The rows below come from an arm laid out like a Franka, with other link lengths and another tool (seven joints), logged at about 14 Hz.
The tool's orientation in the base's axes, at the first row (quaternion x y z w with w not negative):
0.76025 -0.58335 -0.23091 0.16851
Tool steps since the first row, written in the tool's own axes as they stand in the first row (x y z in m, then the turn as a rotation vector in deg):
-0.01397 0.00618 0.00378 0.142 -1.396 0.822
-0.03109 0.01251 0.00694 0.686 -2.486 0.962
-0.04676 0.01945 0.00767 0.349 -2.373 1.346
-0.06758 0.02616 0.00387 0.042 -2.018 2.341
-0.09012 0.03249 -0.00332 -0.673 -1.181 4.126
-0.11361 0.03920 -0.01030 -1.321 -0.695 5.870
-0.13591 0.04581 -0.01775 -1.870 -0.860 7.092
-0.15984 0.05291 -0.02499 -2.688 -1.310 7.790
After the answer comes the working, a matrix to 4 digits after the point.
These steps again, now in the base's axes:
-0.01004 0.01191 0.00224 0.710 0.240 -1.443
-0.02054 0.02680 0.00557 1.631 0.004 -2.217
-0.02989 0.04011 0.01103 1.257 0.304 -2.427
-0.03767 0.05838 0.02095 0.360 0.520 -3.026
-0.04365 0.07837 0.03378 -1.447 1.014 -3.968
-0.05025 0.09918 0.04677 -2.934 1.534 -5.072
-0.05626 0.11886 0.05993 -3.586 2.124 -6.096
-0.06313 0.13999 0.07341 -3.778 3.040 -6.790

The tool's axes in the first row as the columns of a matrix, in the base's axes (rounded; the answer above uses it unrounded):
0.2128 -0.8092 -0.5477
-0.9648 -0.2626 0.0132
-0.1545 0.5256 -0.8366

